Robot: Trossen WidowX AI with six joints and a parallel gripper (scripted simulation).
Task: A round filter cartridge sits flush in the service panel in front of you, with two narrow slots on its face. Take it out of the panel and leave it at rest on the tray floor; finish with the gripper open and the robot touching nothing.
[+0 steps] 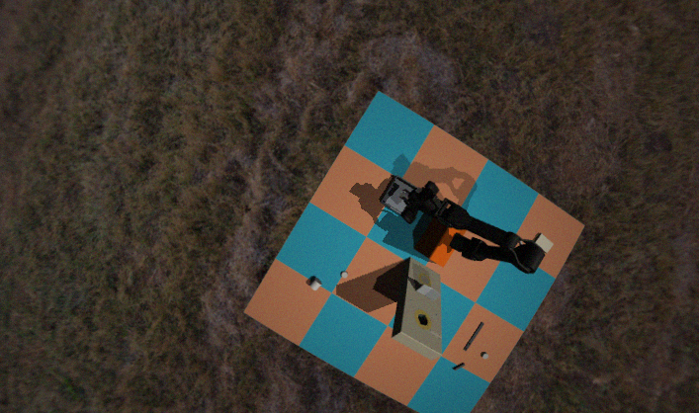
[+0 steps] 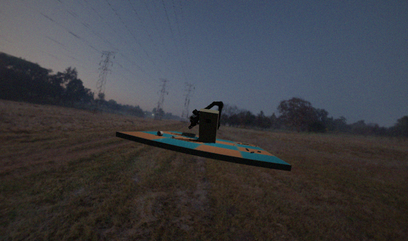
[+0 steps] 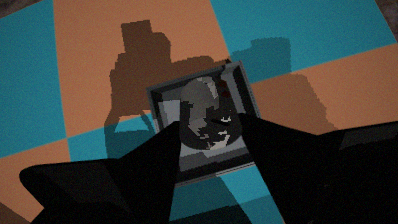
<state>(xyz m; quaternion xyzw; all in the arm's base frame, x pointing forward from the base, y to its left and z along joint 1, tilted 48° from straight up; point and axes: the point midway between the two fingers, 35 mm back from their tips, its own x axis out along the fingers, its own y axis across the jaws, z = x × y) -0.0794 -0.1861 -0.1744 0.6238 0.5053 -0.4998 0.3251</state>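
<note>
Now: gripper tip 11 cm above the grey square tray. Also, from my gripper tip: round filter cartridge (right at my gripper tip); then cream block (77 cm to the left, 11 cm below, 11 cm behind); then service panel (39 cm ahead, 24 cm to the left, 4 cm above).
</note>
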